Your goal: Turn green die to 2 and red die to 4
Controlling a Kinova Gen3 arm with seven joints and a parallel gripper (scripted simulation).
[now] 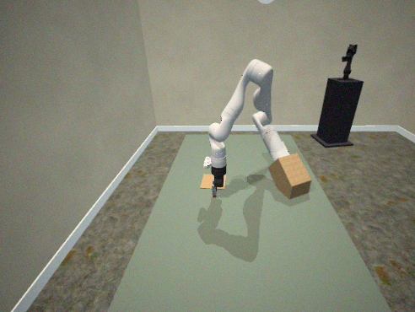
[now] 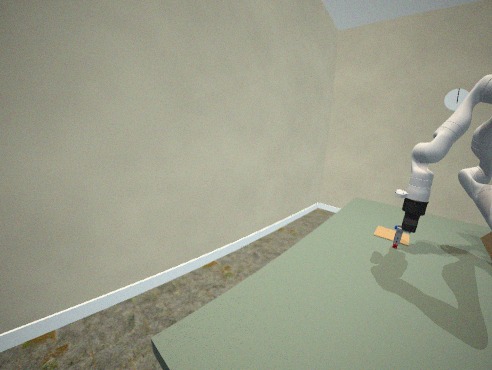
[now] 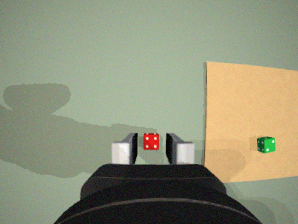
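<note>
The red die is 3 cm below my hand. The rest, counted from my hand: tan mat (1 cm behind, 13 cm to the right, 4 cm below); blue die (5 cm behind, 24 cm to the right, 3 cm below); green die (3 cm behind, 13 cm to the right, 3 cm below).
</note>
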